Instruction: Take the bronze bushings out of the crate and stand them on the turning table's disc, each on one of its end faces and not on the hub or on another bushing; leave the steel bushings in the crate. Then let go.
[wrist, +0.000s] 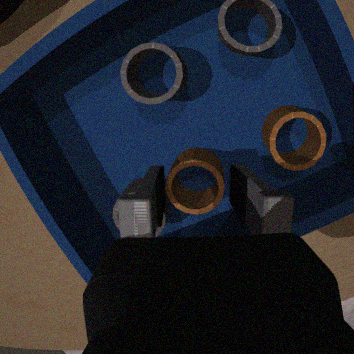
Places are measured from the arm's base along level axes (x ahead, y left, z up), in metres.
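Where they show: gripper, between the fingertips: (197, 183).
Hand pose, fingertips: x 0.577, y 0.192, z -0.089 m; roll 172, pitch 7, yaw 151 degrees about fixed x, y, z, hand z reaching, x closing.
Note:
After its pixels a point has its place.
My gripper (197, 183) @(z -0.089, x 0.577, y 0.192 m) is open and empty, with its fingers pointing into the blue crate (50, 47) @(z -0.065, x 0.599, y 0.091 m). A bronze bushing (195, 210) @(z -0.084, x 0.585, y 0.205 m) stands upright and shows between the two fingers, with a gap on each side; how deep the fingers reach beside it is unclear. A second bronze bushing (298, 167) @(z -0.084, x 0.523, y 0.208 m) stands to the right. One steel bushing (152, 100) @(z -0.084, x 0.574, y 0.141 m) stands at the upper left, and another steel bushing (250, 49) @(z -0.084, x 0.519, y 0.141 m) at the top right. A further steel bushing (116, 215) @(z -0.084, x 0.628, y 0.187 m) is mostly hidden by the left finger. The turning table does not show.
The crate's near wall runs close behind the fingers and is partly hidden by the gripper body. Its left wall slants down past the left finger. A tan table top (30, 300) @(z -0.115, x 0.803, y 0.241 m) lies outside. Something dark shows at the top left corner and something pale at the lower right edge.

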